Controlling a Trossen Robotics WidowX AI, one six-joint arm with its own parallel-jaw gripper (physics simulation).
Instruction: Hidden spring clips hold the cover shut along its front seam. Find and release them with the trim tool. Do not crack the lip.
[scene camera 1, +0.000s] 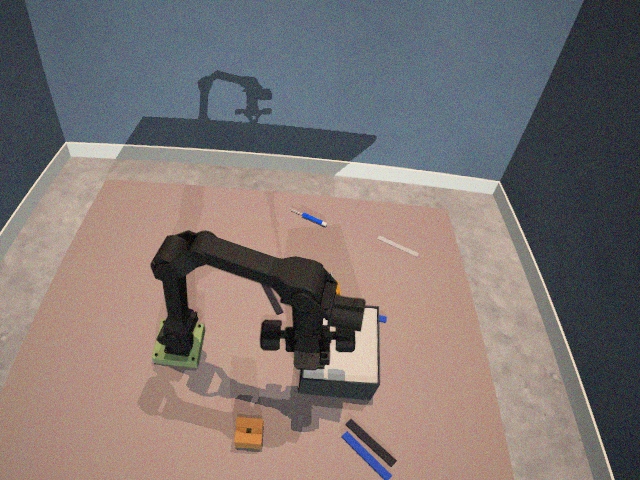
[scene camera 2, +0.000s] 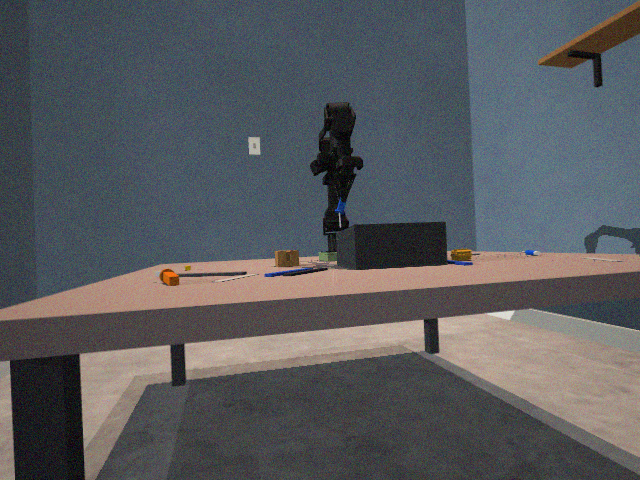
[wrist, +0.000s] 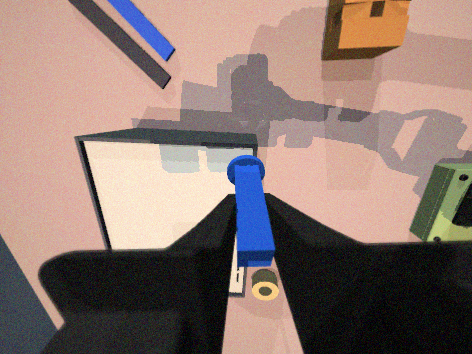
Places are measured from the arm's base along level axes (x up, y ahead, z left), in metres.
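Pixels of known places: gripper, fingertip midpoint: (scene camera 2: 342, 202) (wrist: 248, 200); arm's base, link origin: (scene camera 1: 179, 343) (scene camera 2: 336, 251).
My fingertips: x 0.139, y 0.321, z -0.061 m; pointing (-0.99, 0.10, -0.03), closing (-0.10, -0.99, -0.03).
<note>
For each thing: its top centre in the pictures, then the offset to it from my fingertips. "*": a spot on its surface instead.
- cream cover, surface spot: (wrist: 150, 200) (scene camera 1: 352, 356) * dy +0.113, dx -0.077, dz +0.048 m
- trim tool, top centre: (wrist: 243, 232) (scene camera 2: 340, 189) dy +0.002, dx +0.037, dz -0.005 m
- orange block, top centre: (wrist: 377, 8) (scene camera 1: 248, 430) (scene camera 2: 286, 250) dy -0.113, dx -0.124, dz -0.143 m
- dark bar, top centre: (wrist: 119, 38) (scene camera 2: 306, 270) (scene camera 1: 371, 442) dy +0.174, dx -0.164, dz -0.135 m
- blue bar, top centre: (wrist: 121, 3) (scene camera 2: 290, 270) (scene camera 1: 366, 455) dy +0.163, dx -0.163, dz -0.170 m
- hollow yellow cylinder, top centre: (wrist: 265, 291) dy -0.041, dx -0.144, dz +0.268 m
- blue-handled tool, top centre: (scene camera 1: 308, 214) dy -0.023, dx -0.151, dz +0.601 m
The box with dark walls and a cream cover (scene camera 1: 356, 356) (scene camera 2: 400, 245) (wrist: 150, 200) stands on the table. My gripper (scene camera 1: 310, 361) (scene camera 2: 346, 195) (wrist: 248, 200) is shut on the blue handle of the trim tool (scene camera 2: 340, 207) (wrist: 254, 220), above the cover's edge nearest the arm's base. In scene camera 2, the tool's thin pale shaft points down, its lower end about level with the box top; contact cannot be told. In the wrist view the handle and its round collar hide the tip and part of the edge. The arm hides that edge in scene camera 1. No clips can be made out.
An orange block (scene camera 1: 248, 440) (scene camera 2: 286, 258) (wrist: 372, 27) stands off the box's corner. A dark bar (scene camera 1: 371, 442) (wrist: 122, 45) and a blue bar (scene camera 1: 366, 455) (wrist: 145, 27) lie nearby. A hollow yellow cylinder (wrist: 264, 276) stands close beside the box. A blue-handled tool (scene camera 1: 313, 219) lies farther back.
</note>
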